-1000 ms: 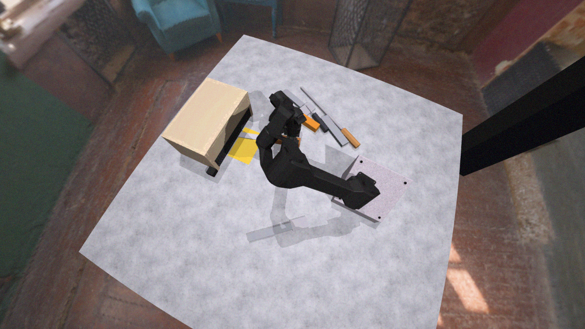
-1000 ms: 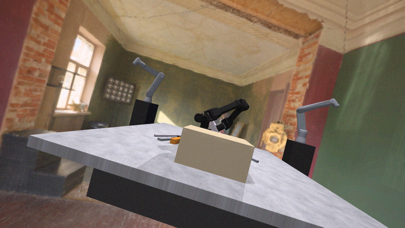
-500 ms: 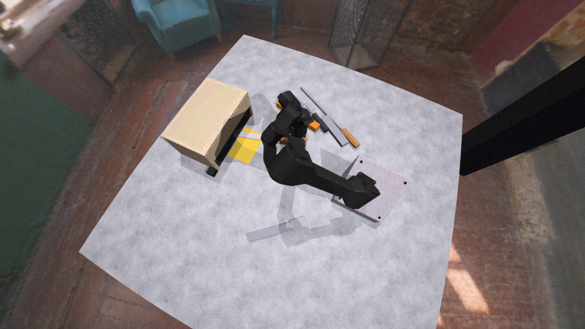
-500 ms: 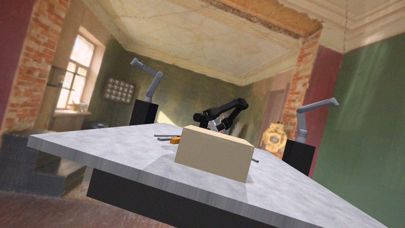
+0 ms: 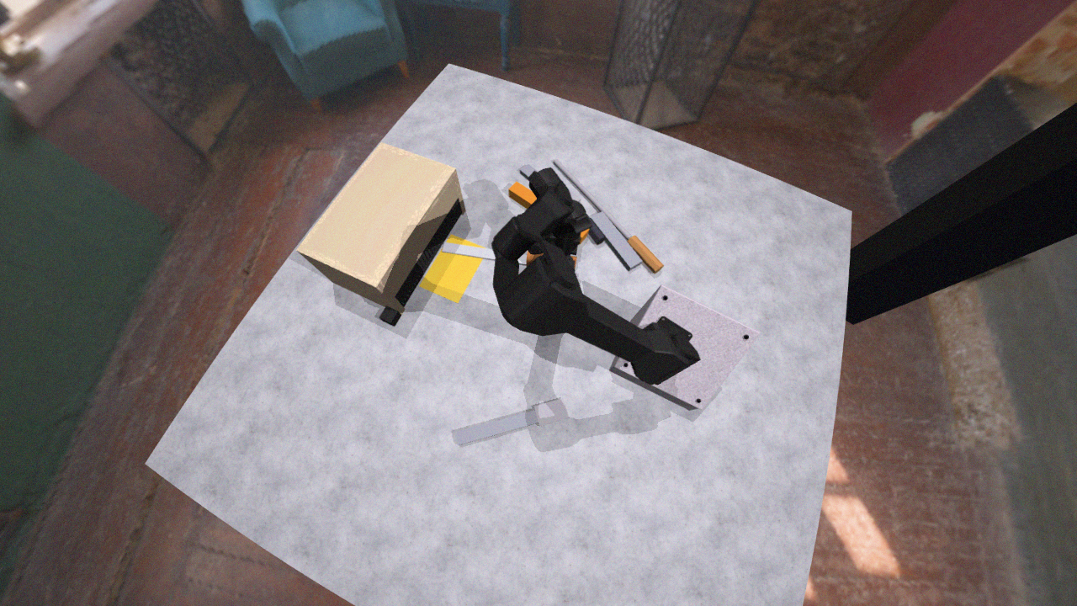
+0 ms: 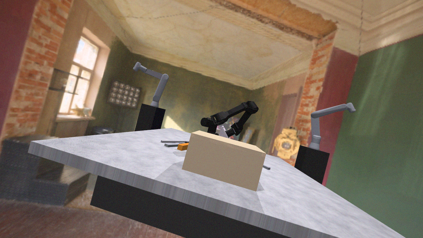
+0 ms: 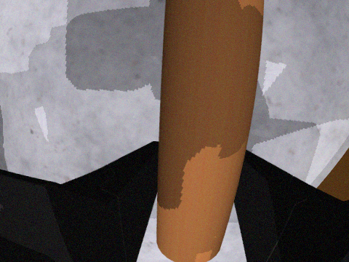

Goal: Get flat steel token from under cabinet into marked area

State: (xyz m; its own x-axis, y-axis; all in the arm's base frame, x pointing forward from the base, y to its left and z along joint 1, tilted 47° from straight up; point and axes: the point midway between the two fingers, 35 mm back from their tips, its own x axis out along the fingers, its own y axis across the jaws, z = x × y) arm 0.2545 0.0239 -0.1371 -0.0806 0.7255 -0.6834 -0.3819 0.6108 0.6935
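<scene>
Right now my gripper tip is 13 cm to the left of the grey bar and 8 cm past it. Round my gripper tip: flat grey token 34 cm ahead, 18 cm to the left; then orange bar 10 cm to the right, 9 cm ahead, 1 cm above; then black-handled tool 15 cm to the right, 3 cm ahead.
</scene>
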